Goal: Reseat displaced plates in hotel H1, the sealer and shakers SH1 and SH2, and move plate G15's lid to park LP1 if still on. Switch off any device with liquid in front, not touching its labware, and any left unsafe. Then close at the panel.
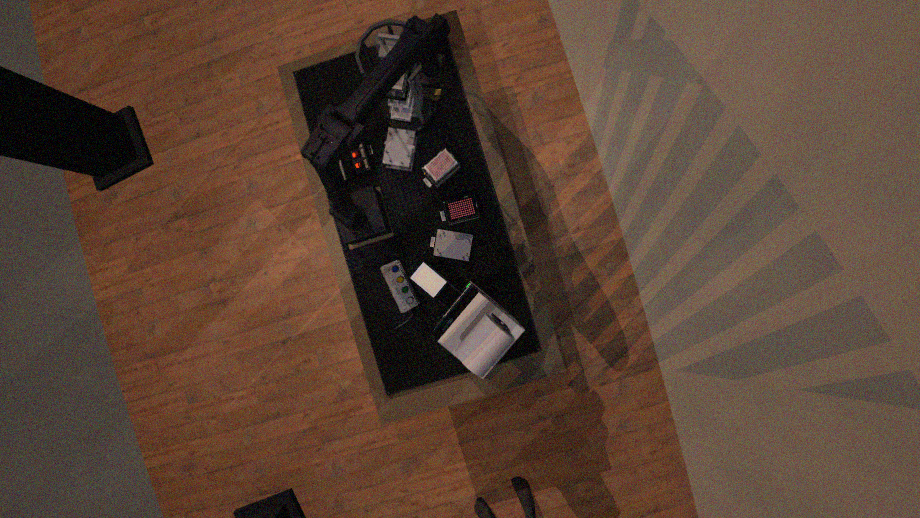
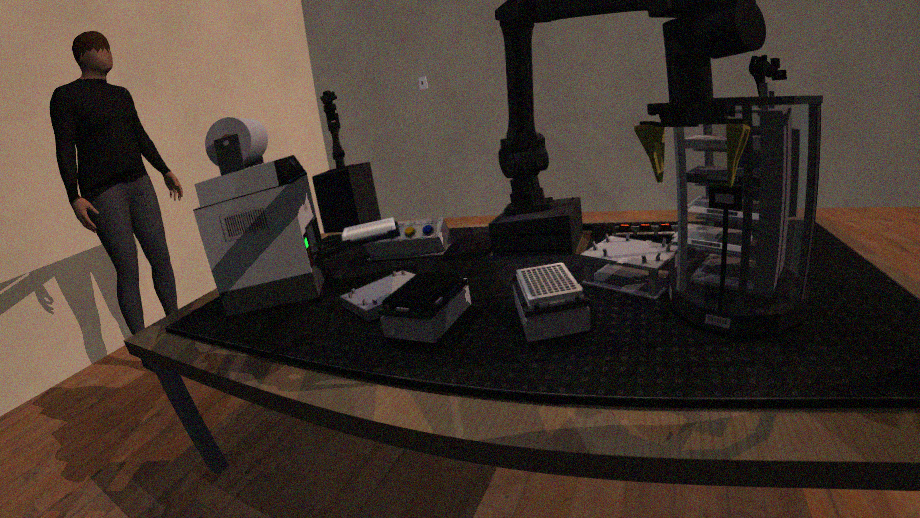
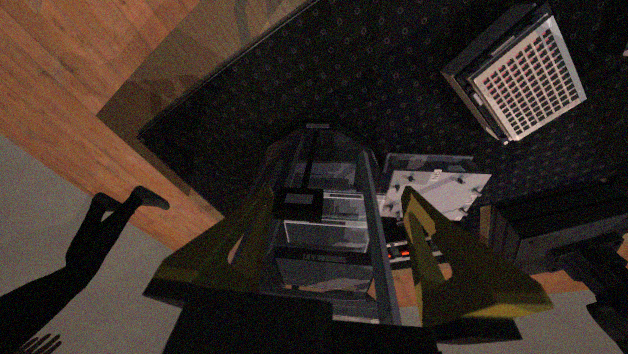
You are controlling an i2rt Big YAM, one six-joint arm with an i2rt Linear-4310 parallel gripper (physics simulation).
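My gripper is open and empty, its yellow fingers in front of the upper part of the clear hotel. Several plates sit on the hotel's levels; their exact seating is hard to tell. One shaker carries a pale well plate, which looks tilted. The other shaker carries a dark-topped plate with red wells. The white sealer shows a green light. The button panel stands beyond. Lid and device labels are unreadable.
A pegged white stand is beside the hotel. Another pegged stand is near the sealer. Red-lit switches lie near the arm base. A person stands behind the sealer.
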